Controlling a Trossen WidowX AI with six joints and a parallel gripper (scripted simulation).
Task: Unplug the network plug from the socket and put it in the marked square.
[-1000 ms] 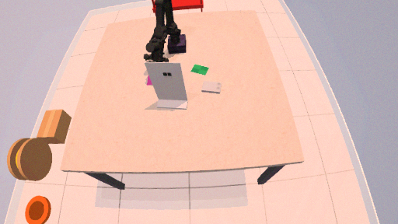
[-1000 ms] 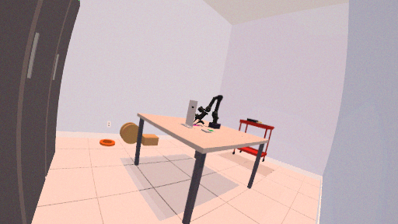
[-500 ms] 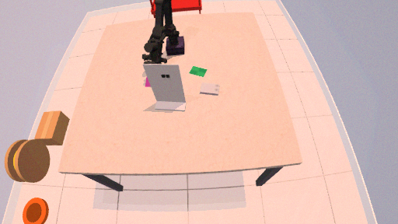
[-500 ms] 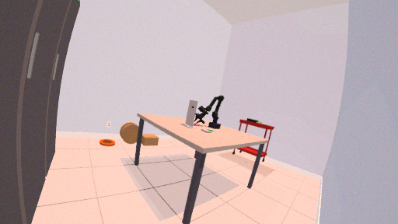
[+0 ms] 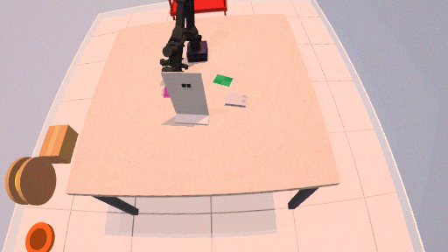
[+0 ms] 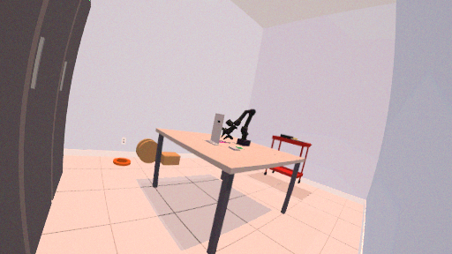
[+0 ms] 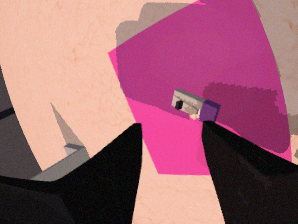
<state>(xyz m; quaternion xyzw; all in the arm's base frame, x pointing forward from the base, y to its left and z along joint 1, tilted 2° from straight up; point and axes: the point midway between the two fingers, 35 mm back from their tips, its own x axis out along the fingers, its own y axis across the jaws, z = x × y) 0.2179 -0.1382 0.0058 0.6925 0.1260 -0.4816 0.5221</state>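
Right now my gripper tip is 3 cm above the network plug. Round my gripper tip: green card (27 cm to the left, 4 cm below, 1 cm ahead); then upright panel (22 cm ahead, 10 cm above, 8 cm to the left); then marked square (4 cm below).
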